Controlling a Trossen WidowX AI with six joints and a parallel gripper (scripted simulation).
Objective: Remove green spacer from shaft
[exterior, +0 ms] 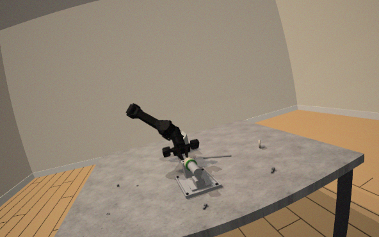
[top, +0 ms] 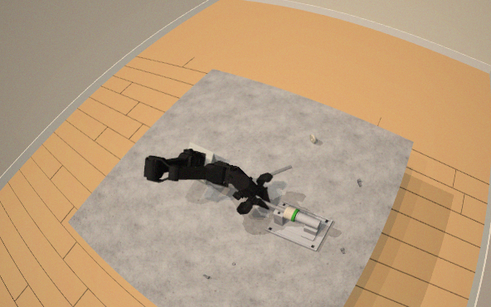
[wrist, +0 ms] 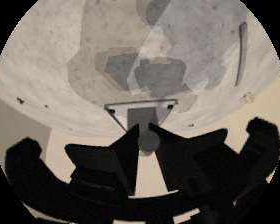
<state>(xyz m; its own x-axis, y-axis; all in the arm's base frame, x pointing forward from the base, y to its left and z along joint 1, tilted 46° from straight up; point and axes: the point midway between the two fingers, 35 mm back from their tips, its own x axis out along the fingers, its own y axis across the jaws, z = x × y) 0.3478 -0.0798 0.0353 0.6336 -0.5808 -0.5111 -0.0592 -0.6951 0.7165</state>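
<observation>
The shaft is 40 mm ahead of my gripper tip and 20 mm above it. From my gripper tip the other things lie so: thin grey rod 80 mm behind, 190 mm to the left, 50 mm below; then beige spacer 90 mm ahead, 10 mm to the right, 20 mm above; then green spacer 110 mm ahead, 10 mm to the right, 20 mm above.
</observation>
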